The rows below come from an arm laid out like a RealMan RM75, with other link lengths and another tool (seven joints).
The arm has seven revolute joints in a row. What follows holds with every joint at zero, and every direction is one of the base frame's.
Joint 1 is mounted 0.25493 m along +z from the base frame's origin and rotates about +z.
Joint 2 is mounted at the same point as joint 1 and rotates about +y.
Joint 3 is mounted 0.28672 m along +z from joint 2 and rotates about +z.
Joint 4 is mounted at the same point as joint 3 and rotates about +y.
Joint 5 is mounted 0.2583 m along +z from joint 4 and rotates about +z.
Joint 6 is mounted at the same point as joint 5 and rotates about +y.
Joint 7 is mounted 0.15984 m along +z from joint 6 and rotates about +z.
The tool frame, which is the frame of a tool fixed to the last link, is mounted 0.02 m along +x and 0.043 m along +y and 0.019 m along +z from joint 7; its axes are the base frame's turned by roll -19.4, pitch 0 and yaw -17.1 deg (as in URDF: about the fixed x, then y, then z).
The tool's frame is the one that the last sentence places.
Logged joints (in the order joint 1, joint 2, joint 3, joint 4, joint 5, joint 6, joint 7), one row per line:
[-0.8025, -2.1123, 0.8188, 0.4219, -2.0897, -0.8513, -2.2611]
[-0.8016, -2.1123, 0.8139, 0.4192, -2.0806, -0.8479, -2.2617]
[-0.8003, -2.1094, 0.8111, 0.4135, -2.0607, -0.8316, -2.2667]
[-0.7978, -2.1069, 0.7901, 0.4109, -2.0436, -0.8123, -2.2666]
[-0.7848, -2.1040, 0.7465, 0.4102, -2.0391, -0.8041, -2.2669]
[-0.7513, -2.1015, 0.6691, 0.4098, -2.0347, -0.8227, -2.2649]
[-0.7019, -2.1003, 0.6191, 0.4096, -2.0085, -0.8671, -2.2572]
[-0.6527, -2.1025, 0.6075, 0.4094, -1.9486, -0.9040, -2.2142]
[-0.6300, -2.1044, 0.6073, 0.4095, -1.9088, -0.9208, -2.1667]
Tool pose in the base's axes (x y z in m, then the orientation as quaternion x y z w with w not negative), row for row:
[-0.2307, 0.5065, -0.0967, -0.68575, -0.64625, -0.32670, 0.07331]
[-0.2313, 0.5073, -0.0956, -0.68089, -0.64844, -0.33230, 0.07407]
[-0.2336, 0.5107, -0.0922, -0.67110, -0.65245, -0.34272, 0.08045]
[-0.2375, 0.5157, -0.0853, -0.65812, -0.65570, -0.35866, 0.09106]
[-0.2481, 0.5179, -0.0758, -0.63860, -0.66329, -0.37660, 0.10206]
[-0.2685, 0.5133, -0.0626, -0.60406, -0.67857, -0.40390, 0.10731]
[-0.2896, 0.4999, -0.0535, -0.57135, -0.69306, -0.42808, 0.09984]
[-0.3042, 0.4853, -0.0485, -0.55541, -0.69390, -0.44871, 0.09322]
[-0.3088, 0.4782, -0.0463, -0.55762, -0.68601, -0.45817, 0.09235]
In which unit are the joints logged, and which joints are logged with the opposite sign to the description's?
The joints are logged in radians. Opposite sign: joint 5, joint 6.
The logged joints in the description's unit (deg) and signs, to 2 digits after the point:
[-45.98, -121.03, 46.91, 24.17, 119.73, 48.78, -129.55]
[-45.93, -121.03, 46.63, 24.02, 119.21, 48.58, -129.59]
[-45.85, -120.86, 46.47, 23.69, 118.07, 47.65, -129.87]
[-45.71, -120.72, 45.27, 23.54, 117.09, 46.54, -129.87]
[-44.97, -120.55, 42.77, 23.50, 116.83, 46.07, -129.88]
[-43.05, -120.41, 38.34, 23.48, 116.58, 47.14, -129.77]
[-40.22, -120.34, 35.47, 23.47, 115.08, 49.68, -129.33]
[-37.40, -120.46, 34.81, 23.46, 111.65, 51.80, -126.86]
[-36.10, -120.57, 34.80, 23.46, 109.37, 52.76, -124.14]

